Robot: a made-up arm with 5 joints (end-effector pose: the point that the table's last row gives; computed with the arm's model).
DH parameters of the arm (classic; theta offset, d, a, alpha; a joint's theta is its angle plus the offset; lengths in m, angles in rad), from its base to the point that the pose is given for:
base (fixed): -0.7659 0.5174 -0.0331 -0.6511
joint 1: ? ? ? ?
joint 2: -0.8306 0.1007 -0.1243 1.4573
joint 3: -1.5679 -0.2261 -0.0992 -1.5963
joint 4: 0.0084 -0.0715 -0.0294 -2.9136
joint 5: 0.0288 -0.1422 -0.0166 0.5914
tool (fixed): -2.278 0.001 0 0
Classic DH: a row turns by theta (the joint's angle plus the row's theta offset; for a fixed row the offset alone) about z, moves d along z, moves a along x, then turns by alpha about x.
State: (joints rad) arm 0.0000 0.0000 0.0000 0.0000 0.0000
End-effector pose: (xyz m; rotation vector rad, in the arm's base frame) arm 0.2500 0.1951 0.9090 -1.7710 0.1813 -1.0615
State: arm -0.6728 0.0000 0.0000 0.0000 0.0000
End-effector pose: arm 0.2150 0.1721 0.9401 -1.8326 0.3484 -1.7918
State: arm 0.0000 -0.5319 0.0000 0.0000 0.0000
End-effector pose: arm 0.2470 0.0798 0.9090 -1.7647 0.6804 -1.4307
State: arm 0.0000 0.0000 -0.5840 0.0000 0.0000
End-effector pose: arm 0.2414 0.1263 0.8485 -1.2391 0.4894 -0.9471
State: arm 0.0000 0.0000 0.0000 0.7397 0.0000
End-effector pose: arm 0.2238 0.1951 0.8787 -1.2715 -0.2753 -1.6351
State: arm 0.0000 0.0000 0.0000 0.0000 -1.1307
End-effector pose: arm 0.2340 0.1986 0.9020 -1.1537 -0.6738 -1.9309
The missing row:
joint 1: 0 0.2124 -0.0394 0.6511
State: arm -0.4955 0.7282 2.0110 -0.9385 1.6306
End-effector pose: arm 0.1892 0.4930 0.6978 1.2386 -1.5963 1.0373
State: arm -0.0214 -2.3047 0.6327 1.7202 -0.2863
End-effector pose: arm -0.0273 -0.0687 0.8512 1.4959 0.3286 1.3738
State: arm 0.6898 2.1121 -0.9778 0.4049 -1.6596
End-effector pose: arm -0.0774 0.1808 0.8510 0.1482 0.3743 -0.1337
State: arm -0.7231 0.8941 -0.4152 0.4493 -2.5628
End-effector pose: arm 0.2028 0.2823 0.8055 1.2021 -1.6012 -2.3707
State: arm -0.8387 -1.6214 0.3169 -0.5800 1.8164
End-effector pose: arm -0.0885 0.0197 0.9440 0.6071 1.8495 -0.2004
